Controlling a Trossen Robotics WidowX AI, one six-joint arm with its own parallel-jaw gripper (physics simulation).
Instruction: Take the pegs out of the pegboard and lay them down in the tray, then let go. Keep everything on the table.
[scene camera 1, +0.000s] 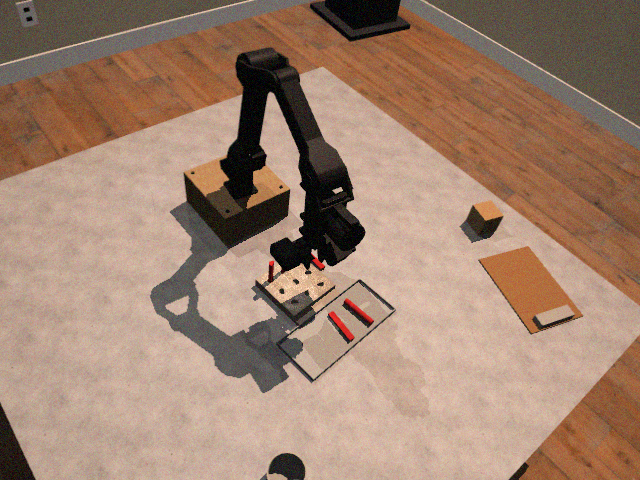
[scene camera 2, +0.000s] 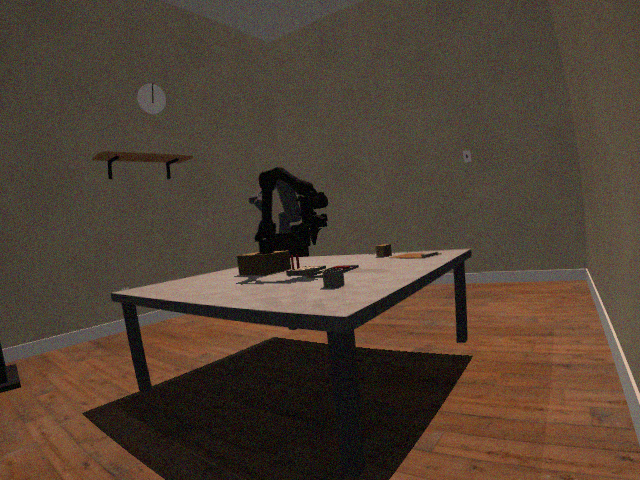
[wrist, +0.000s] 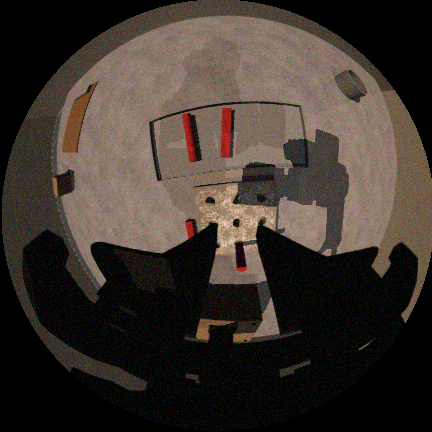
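My gripper is open, its fingertips partly apart with nothing between them, above the pegboard. A red peg stands upright at the board's left corner in scene camera 1. Another upright peg is mostly hidden by the gripper in scene camera 1; in the wrist view it shows below and between the fingers. A third red peg lies slanted at the board's side edge, partly hidden. Two red pegs lie in the tray.
The arm's wooden base stands behind the pegboard. A small wooden block and a flat brown board with a pale bar are beyond the tray. A round cup stands apart.
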